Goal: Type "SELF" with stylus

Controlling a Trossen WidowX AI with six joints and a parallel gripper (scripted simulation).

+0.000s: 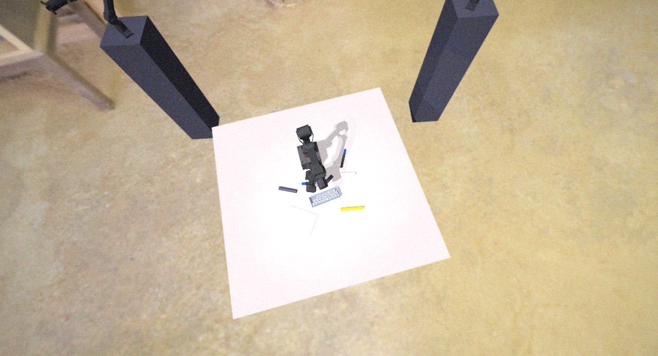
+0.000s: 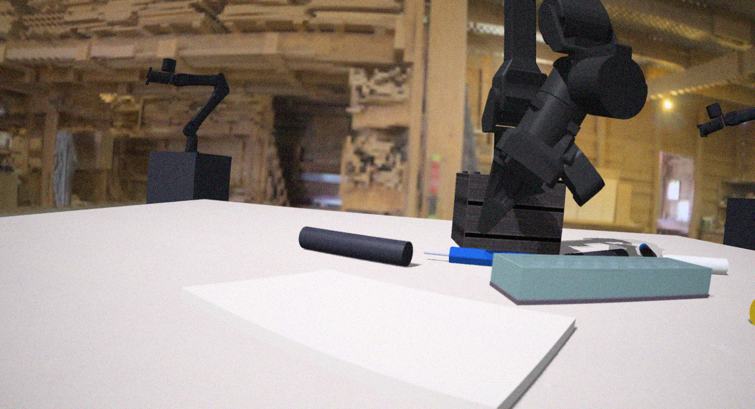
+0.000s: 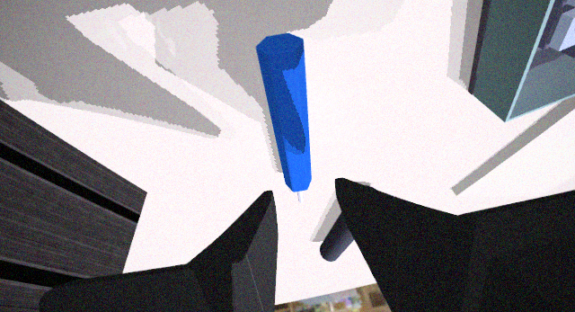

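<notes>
Now: the blue stylus 20 mm to the right of my gripper tip and 30 mm below it. Round my gripper tip: white pad (240 mm ahead, 40 mm to the right, 30 mm below); then white cylinder (50 mm behind, 280 mm to the left, 30 mm below); then blue-tipped dark pen (200 mm behind, 270 mm to the left, 30 mm below).
</notes>
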